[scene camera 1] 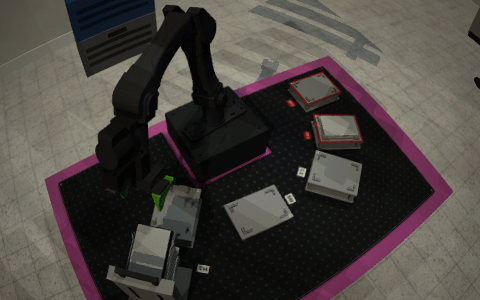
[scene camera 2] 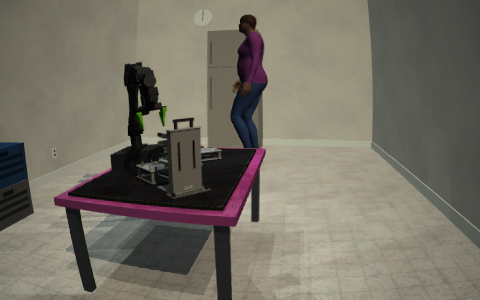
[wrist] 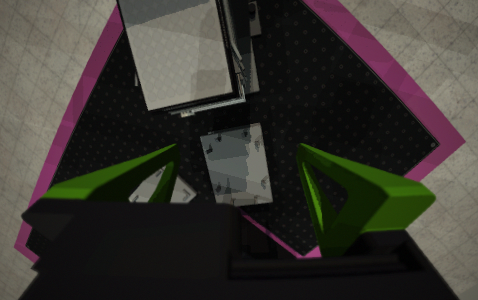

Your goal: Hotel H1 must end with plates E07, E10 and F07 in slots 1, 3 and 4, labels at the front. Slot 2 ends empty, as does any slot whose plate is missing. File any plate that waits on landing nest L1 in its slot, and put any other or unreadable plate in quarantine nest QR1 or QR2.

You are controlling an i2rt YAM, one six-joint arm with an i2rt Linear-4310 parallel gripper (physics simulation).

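Where they show: gripper, fingertip midpoint: (scene camera 1: 142, 203) (scene camera 2: 153, 128) (wrist: 238, 150); arm's base, link origin: (scene camera 1: 214, 120) (scene camera 2: 137, 149).
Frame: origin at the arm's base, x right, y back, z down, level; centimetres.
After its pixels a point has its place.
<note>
My gripper (scene camera 1: 142, 202) @(x 34.4, y -19.7, z -15.3 cm) (scene camera 2: 152, 128) @(x 34.4, y -19.7, z -15.3 cm) (wrist: 238, 150) @(x 34.4, y -19.7, z -15.3 cm) is open and empty, raised above a grey nest with corner pegs (scene camera 1: 175, 215) @(x 26.4, y -17.7, z 3.3 cm) (wrist: 240, 165) @(x 27.0, y -16.5, z 3.3 cm) beside hotel H1. Hotel H1 (scene camera 1: 167, 289) @(x 41.5, y -40.0, z -16.3 cm) (scene camera 2: 185, 160) @(x 46.7, y -35.6, z -4.0 cm) stands at the near left in scene camera 1. A broad pale top surface (scene camera 1: 151, 242) @(x 37.8, y -28.2, z -13.8 cm) (wrist: 180, 60) @(x 37.7, y -27.6, z -13.8 cm) shows on it, with thin layers beneath; slots and plate labels cannot be read. Landing nest L1 (scene camera 1: 334, 172) @(x -19.0, y -34.4, z 4.3 cm) bears no plate. One red-rimmed quarantine nest (scene camera 1: 358, 135) @(x -36.3, y -29.9, z 4.1 cm) holds a pale plate (scene camera 1: 339, 127) @(x -33.1, y -23.7, z 3.8 cm); the other (scene camera 1: 315, 87) @(x -41.2, y -4.9, z 5.3 cm) bears none. Their red cards are too small to read.
A low grey nest (scene camera 1: 257, 212) @(x 6.3, y -28.5, z 8.1 cm) with corner brackets lies in the middle of the black mat (scene camera 1: 260, 267) @(x 16.3, y -42.2, z 9.2 cm). The arm's black base (scene camera 1: 225, 145) @(x 3.2, y -9.8, z -0.8 cm) stands behind it. The hotel's handle (scene camera 2: 183, 120) @(x 46.0, y -35.1, z -19.4 cm) rises above its back panel. A person (scene camera 2: 251, 60) stands beyond the table.
</note>
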